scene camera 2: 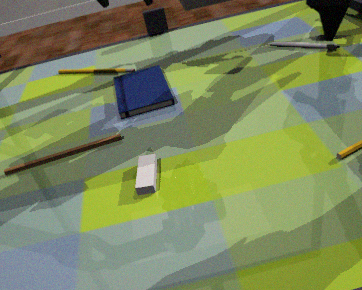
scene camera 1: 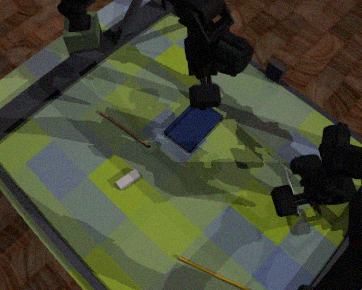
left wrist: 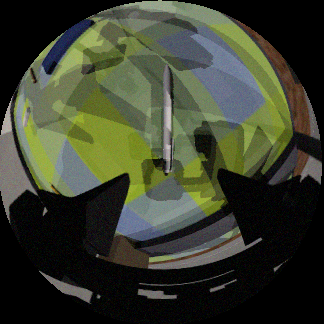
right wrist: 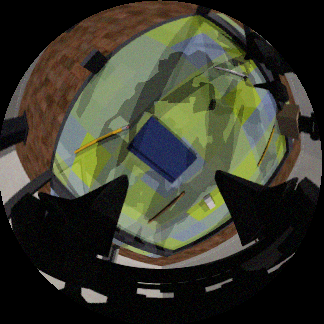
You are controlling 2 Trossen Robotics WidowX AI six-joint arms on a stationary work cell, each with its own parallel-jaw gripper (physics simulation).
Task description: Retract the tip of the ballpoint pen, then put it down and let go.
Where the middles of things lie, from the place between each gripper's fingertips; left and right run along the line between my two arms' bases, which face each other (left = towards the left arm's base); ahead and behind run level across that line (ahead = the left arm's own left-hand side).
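Ballpoint pen [left wrist: 167, 146] 30 mm below my left hand, 50 mm to the right of it, 10 mm behind it.
Right hand 14 cm above the pen, 9 cm past it, 28 cm to the right of it.
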